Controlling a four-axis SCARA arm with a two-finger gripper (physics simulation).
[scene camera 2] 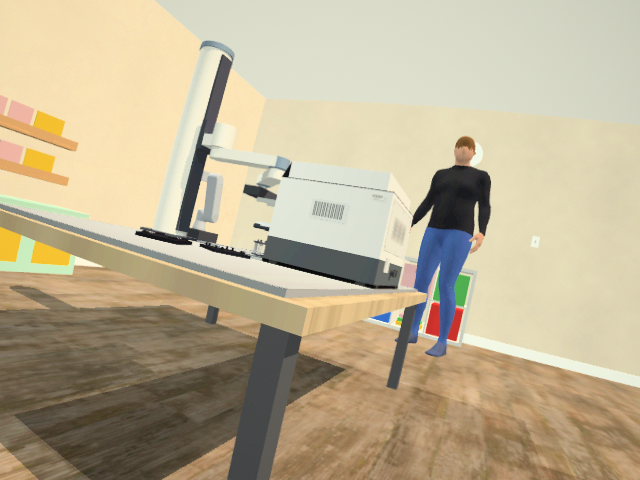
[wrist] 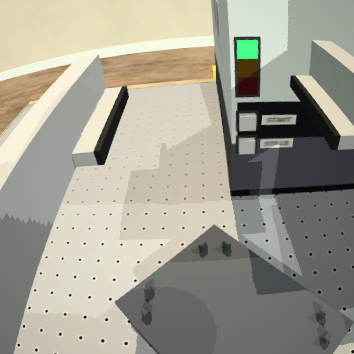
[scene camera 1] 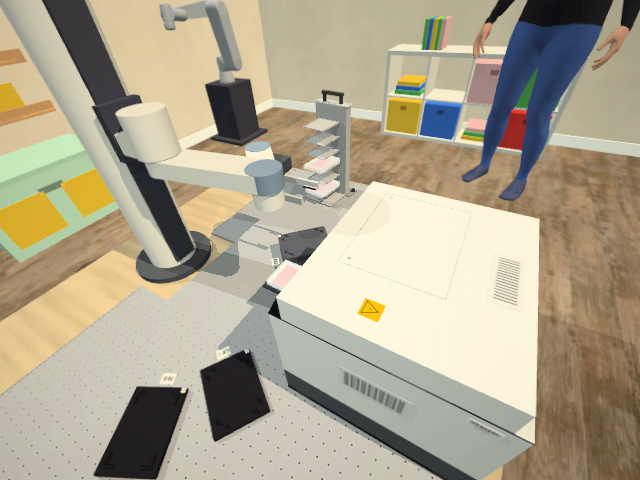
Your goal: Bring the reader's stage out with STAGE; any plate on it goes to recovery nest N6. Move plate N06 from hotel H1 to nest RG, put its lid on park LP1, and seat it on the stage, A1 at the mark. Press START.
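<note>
My gripper is shut with nothing between its fingers, beside the hotel rack. The rack holds pink-topped plates on some levels; their labels are unreadable. The white reader shows its front in the wrist view: the green lamp is lit above the START button and STAGE button. A pink-topped plate sits on a black holder at the reader's front, partly hidden by the reader. Recovery nest N6 is empty.
Another empty black nest lies beside N6. A dark nest lies behind the pink-topped plate, partly hidden by the reader. A dark plate with small posts lies low in the wrist view. The arm's column stands at the left.
</note>
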